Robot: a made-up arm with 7 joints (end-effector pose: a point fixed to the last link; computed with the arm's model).
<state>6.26 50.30 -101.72 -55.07 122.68 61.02 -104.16</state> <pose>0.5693 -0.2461 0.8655 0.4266 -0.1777 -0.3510 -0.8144</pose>
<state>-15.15 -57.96 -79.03 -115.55 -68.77 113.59 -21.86</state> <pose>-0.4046 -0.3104 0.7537 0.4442 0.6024 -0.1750 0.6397</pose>
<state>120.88 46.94 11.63 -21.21 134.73 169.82 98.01</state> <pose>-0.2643 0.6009 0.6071 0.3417 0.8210 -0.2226 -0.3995</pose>
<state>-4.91 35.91 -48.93 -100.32 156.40 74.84 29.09</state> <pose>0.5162 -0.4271 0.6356 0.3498 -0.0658 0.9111 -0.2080</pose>
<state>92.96 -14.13 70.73 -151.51 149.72 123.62 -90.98</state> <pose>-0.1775 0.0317 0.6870 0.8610 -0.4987 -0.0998 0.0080</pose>
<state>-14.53 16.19 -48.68 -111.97 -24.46 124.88 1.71</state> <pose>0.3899 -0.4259 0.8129 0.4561 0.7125 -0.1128 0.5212</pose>
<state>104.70 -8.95 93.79 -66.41 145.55 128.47 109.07</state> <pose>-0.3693 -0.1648 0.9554 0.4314 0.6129 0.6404 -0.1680</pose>
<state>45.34 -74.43 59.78 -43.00 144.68 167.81 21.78</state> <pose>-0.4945 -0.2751 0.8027 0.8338 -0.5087 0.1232 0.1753</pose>
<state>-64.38 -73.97 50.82 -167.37 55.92 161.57 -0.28</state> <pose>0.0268 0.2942 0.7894 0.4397 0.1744 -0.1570 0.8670</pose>
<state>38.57 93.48 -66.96 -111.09 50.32 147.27 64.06</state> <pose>0.7266 -0.0014 0.2911 0.7586 0.2116 -0.2385 0.5682</pose>
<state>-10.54 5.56 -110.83 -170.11 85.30 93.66 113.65</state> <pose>-0.1315 -0.1731 0.5758 0.1329 0.2133 0.5924 0.7655</pose>
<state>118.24 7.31 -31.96 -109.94 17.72 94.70 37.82</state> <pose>0.0246 0.4984 0.8231 0.1780 -0.7746 -0.3296 -0.5095</pose>
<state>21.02 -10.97 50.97 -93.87 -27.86 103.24 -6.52</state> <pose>-0.0097 0.3487 1.0168 0.3022 -0.3039 -0.5692 -0.7017</pose>
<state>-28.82 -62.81 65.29 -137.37 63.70 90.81 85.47</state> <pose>-0.0098 0.3581 0.7123 0.4152 0.6124 -0.4580 0.4927</pose>
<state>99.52 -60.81 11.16 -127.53 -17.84 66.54 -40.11</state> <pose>-0.0350 -0.1871 0.8713 0.5080 -0.1618 -0.7778 -0.3327</pose>
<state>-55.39 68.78 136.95 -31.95 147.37 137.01 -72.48</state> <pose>0.5439 -0.3940 0.7212 0.4325 0.4745 0.7505 0.1568</pose>
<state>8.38 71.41 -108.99 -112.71 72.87 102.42 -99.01</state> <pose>0.4473 -0.3133 0.6862 0.2050 0.6771 0.0757 0.7027</pose>
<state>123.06 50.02 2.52 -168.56 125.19 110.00 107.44</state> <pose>-0.0793 0.2369 0.3549 0.8875 0.3101 -0.2423 0.2398</pose>
